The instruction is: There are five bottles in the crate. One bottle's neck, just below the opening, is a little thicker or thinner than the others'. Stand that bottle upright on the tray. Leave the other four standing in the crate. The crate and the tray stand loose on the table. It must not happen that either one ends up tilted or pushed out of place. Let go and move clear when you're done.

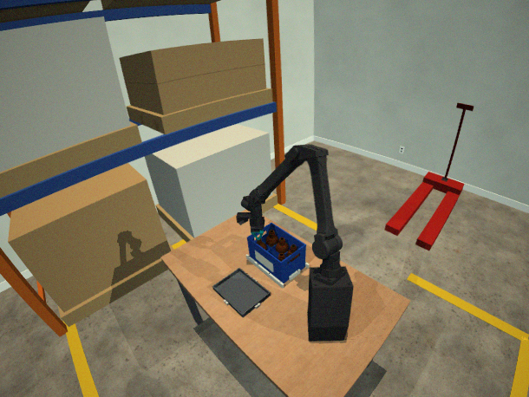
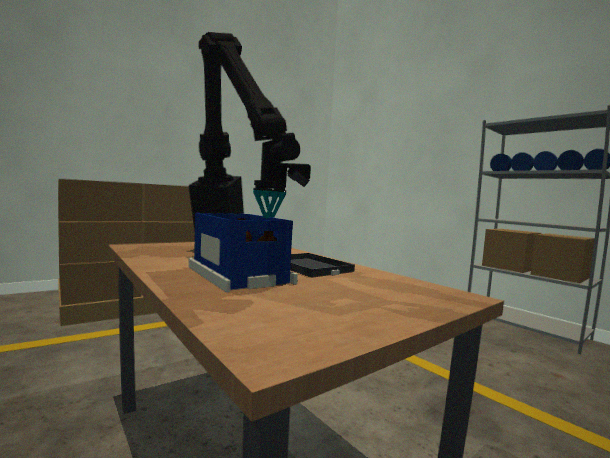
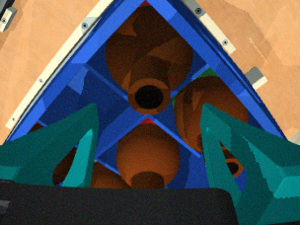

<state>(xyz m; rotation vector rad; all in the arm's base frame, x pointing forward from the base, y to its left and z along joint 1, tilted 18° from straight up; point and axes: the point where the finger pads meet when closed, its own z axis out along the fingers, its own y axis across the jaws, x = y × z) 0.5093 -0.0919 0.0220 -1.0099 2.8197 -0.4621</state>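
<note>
Now: the bottle 100 mm below my hand. Also, from my hand: crate: 100 mm below, 90 mm behind, 30 mm to the right; then dark tray: 250 mm to the left, 170 mm below, 80 mm behind.
</note>
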